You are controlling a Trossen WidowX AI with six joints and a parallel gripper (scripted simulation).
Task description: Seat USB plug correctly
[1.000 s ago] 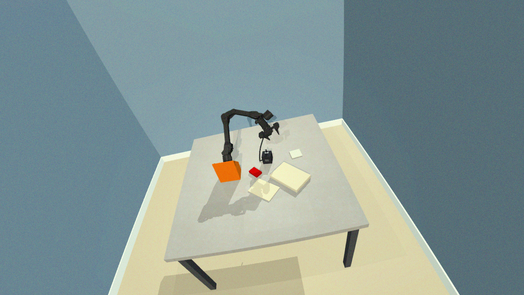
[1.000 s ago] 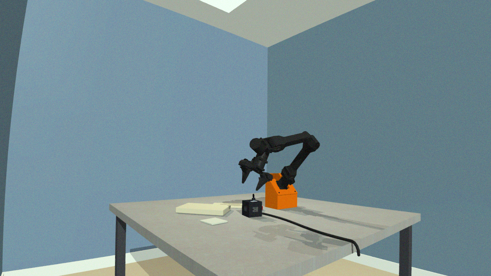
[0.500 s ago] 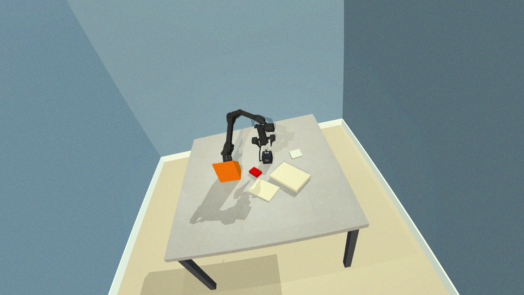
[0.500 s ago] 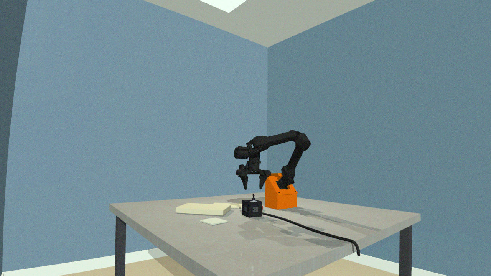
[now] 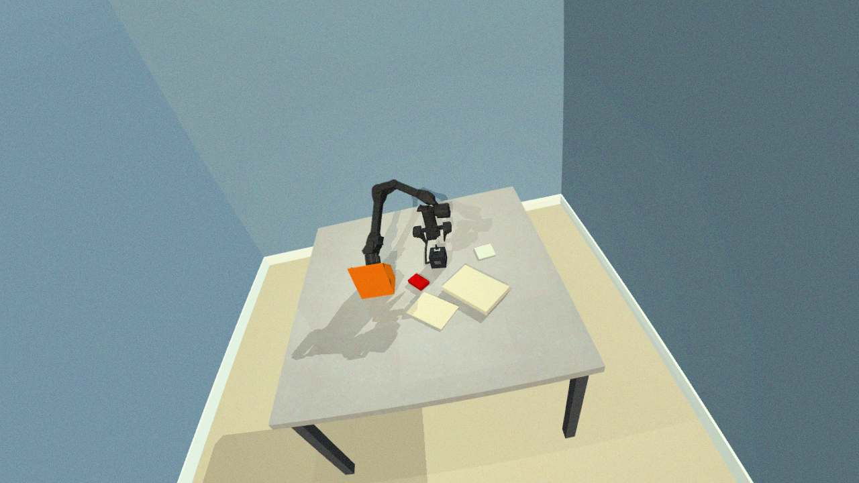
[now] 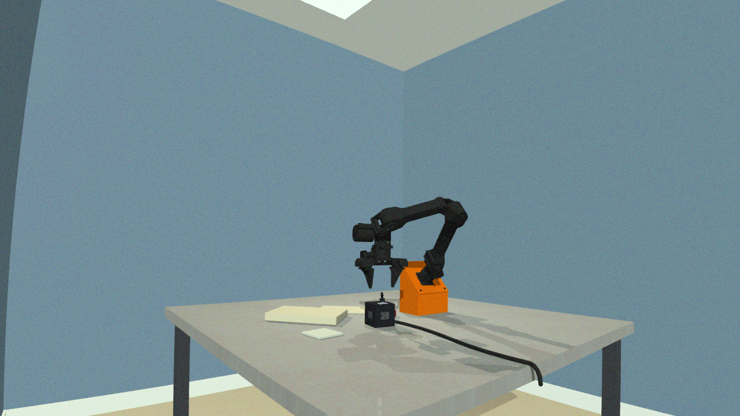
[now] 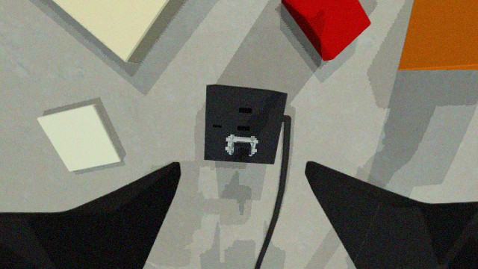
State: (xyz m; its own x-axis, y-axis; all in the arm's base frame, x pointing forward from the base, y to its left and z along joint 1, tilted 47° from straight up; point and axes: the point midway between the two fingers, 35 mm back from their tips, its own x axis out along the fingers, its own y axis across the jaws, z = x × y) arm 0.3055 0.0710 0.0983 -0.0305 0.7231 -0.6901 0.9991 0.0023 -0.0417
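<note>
Now: the usb plug 40 mm below my gripper tip. Round my gripper tip: silver-framed usb socket 60 mm below, 10 mm to the left; then small cream tile 240 mm ahead, 130 mm below, 20 mm to the left; then red block 140 mm to the right, 120 mm below, 110 mm behind.
</note>
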